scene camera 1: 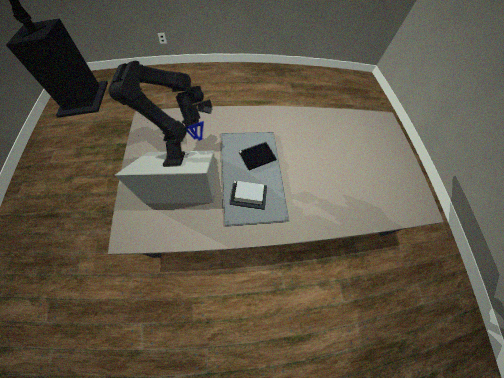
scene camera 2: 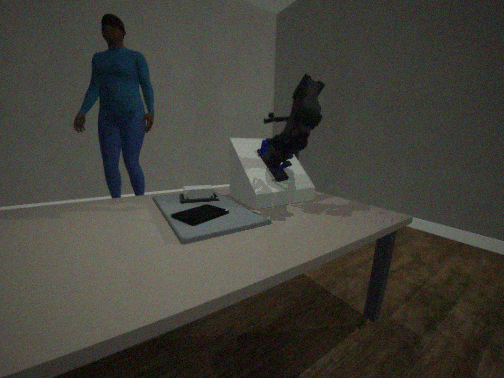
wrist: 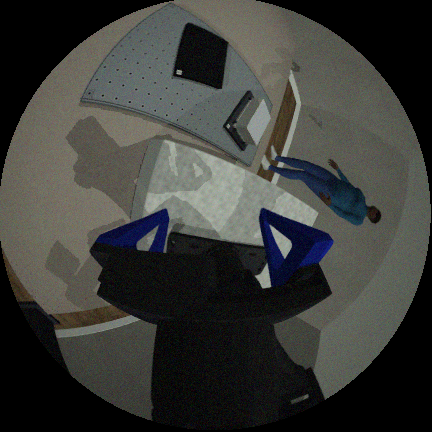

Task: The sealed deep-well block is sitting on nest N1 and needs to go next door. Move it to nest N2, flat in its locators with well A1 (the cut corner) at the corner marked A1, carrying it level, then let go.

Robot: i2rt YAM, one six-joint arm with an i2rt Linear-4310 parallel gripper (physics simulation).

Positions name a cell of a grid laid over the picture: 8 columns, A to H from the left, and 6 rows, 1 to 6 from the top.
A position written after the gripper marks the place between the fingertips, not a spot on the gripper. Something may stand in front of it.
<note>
The gripper (wrist: D3) is open, with nothing in its grasp. Also in view: a white deep-well block (wrist: E2), a black nest (wrist: D1) and a grey perforated plate (scene camera 1: D3).
The grey perforated plate shows as well in the wrist view (wrist: C2).
</note>
